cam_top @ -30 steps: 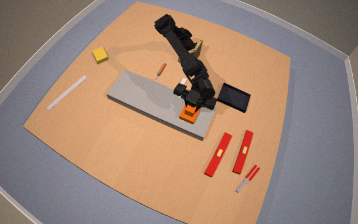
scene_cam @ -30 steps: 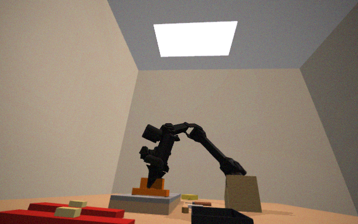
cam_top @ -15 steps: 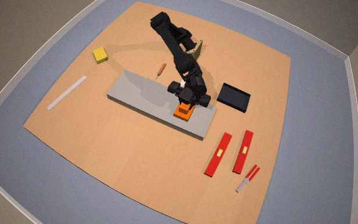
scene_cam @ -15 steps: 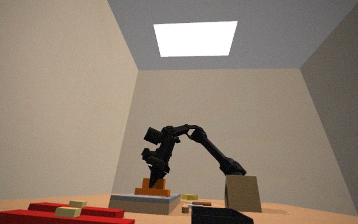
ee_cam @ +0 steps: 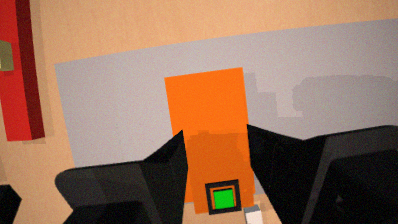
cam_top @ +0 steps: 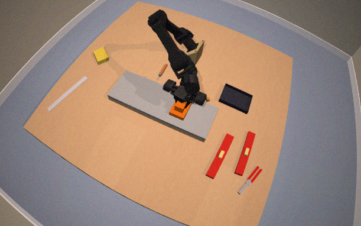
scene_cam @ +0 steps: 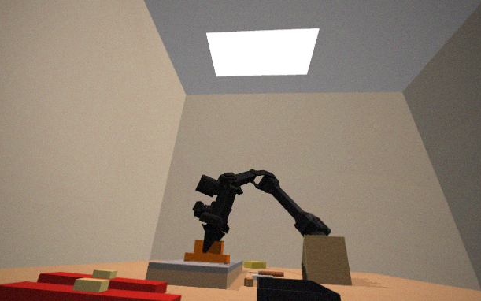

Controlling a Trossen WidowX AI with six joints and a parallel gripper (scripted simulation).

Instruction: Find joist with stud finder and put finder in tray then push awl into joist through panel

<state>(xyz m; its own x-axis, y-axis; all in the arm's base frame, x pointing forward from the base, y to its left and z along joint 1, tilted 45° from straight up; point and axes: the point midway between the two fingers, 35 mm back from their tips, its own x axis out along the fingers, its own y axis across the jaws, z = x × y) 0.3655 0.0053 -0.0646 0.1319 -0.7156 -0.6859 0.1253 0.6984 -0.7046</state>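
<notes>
My gripper tip is now 4 cm past the square indicator and 3 cm below it. From my gripper tip the other things lie so: brown cube: 12 cm behind, 11 cm to the left, 6 cm below; then white block: 17 cm behind, 6 cm below, 3 cm to the right; then orange stud finder: 2 cm behind, 2 cm above.
</notes>
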